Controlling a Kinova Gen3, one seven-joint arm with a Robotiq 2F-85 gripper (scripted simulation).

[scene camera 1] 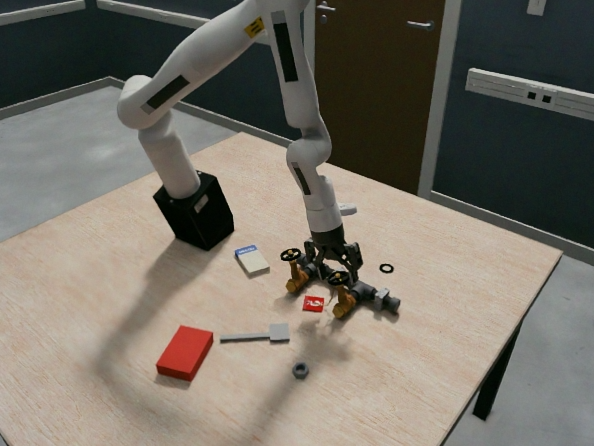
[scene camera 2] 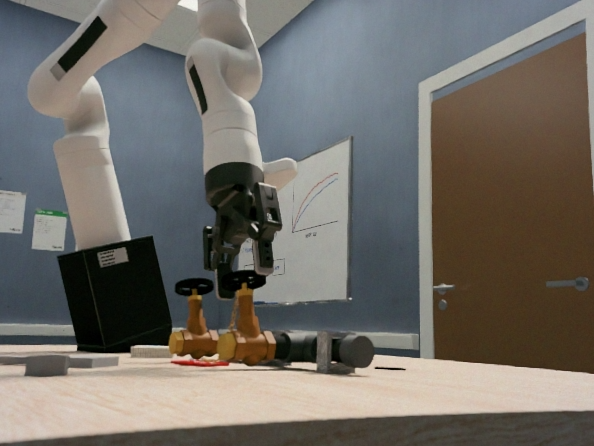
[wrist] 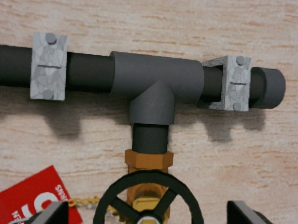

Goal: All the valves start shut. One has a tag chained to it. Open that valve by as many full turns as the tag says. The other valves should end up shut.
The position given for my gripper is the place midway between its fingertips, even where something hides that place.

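Note:
Visible is my gripper [scene camera 1: 338, 280], [scene camera 2: 244, 287]. Present too: a handwheel [scene camera 2: 228, 283], a grey t-shaped tool [scene camera 1: 279, 332] and a red block [scene camera 1: 182, 358]. The block is out of frame in scene camera 2; in the wrist view the block is likewise out of frame.

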